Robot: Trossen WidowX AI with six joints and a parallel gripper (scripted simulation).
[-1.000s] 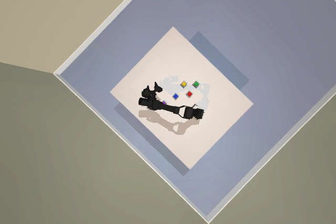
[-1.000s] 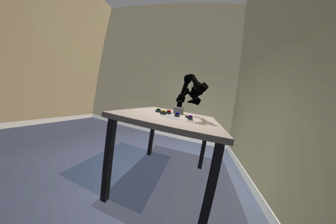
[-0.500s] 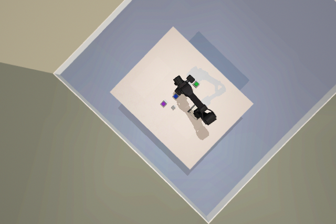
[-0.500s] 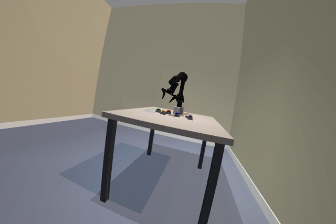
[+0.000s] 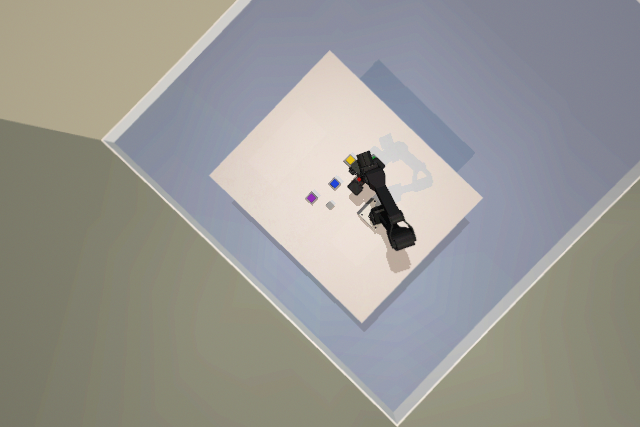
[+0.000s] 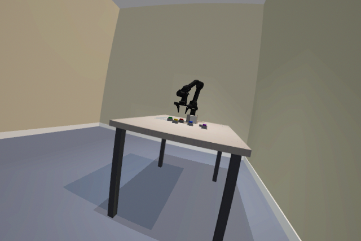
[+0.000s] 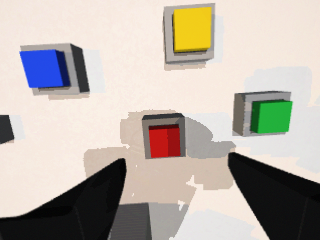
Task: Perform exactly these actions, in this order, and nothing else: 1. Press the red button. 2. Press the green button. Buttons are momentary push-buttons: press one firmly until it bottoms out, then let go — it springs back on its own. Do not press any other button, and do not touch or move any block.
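My gripper tip is now 10 mm past the red button, 10 mm to the right of it and 60 mm above it. The rest, counted from my gripper tip: blue button: 90 mm ahead, 100 mm to the left, 60 mm below; green button: 10 mm behind, 110 mm to the right, 60 mm below; yellow button: 90 mm ahead, 40 mm to the right, 60 mm below.
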